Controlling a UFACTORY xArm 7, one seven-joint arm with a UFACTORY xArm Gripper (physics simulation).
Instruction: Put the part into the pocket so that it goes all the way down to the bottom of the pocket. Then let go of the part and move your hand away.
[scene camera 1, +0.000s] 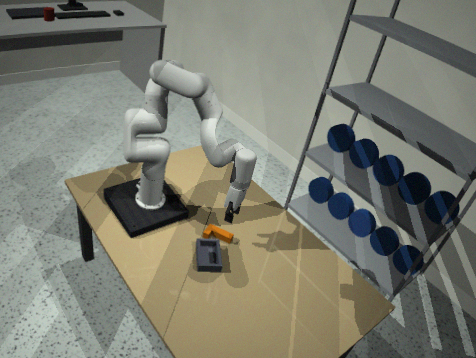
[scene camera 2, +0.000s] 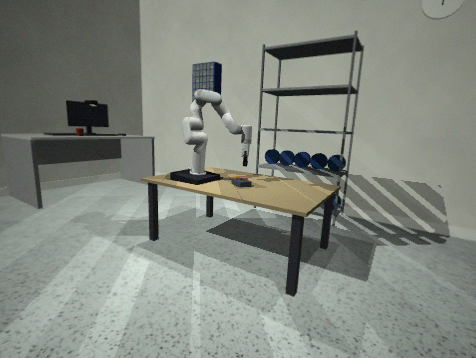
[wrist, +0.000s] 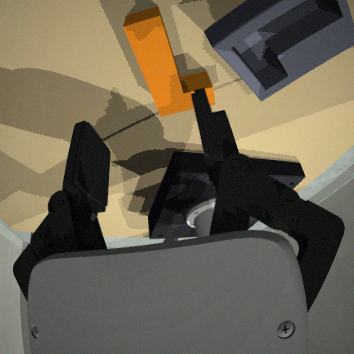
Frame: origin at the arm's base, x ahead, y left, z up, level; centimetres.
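Where they show: gripper, between the fingertips: (scene camera 1: 231, 217) (scene camera 2: 245, 165) (wrist: 144, 122); arm's base, origin of its link: (scene camera 1: 150, 199) (scene camera 2: 197, 173).
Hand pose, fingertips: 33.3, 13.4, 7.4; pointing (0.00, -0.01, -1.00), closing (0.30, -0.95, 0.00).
Note:
Each offset is from my fingertips to the centre of the thing, as dx, dy, dz. Level surfaces: height alone.
The orange L-shaped part @(-2.3, -2.9, -10.6) (scene camera 1: 221, 234) (scene camera 2: 239, 177) (wrist: 152, 65) lies flat on the table, outside the pocket. The dark grey-blue block @(+2.8, -13.5, -10.3) (scene camera 1: 209, 268) (scene camera 2: 242, 184) (wrist: 320, 56) with the L-shaped pocket lies beside it; in the wrist view it is at the top right, cut off by the frame edge. My gripper (scene camera 1: 229, 216) (scene camera 2: 245, 163) (wrist: 144, 122) is partly open and empty. It hangs above the table, on the arm-base side of the part. In the wrist view the right finger overlaps the part's corner, and the left finger is well to the left of it.
The arm's black base plate (scene camera 1: 132, 232) (scene camera 2: 181, 178) (wrist: 162, 197) stands on the wooden table @(dz -12.1) (scene camera 1: 240, 310) (scene camera 2: 280, 197). A metal shelf rack (scene camera 1: 320, 115) (scene camera 2: 259, 115) with blue discs stands behind the table. A desk (scene camera 1: 142, 22) (scene camera 2: 90, 136) with a monitor stands at the left.

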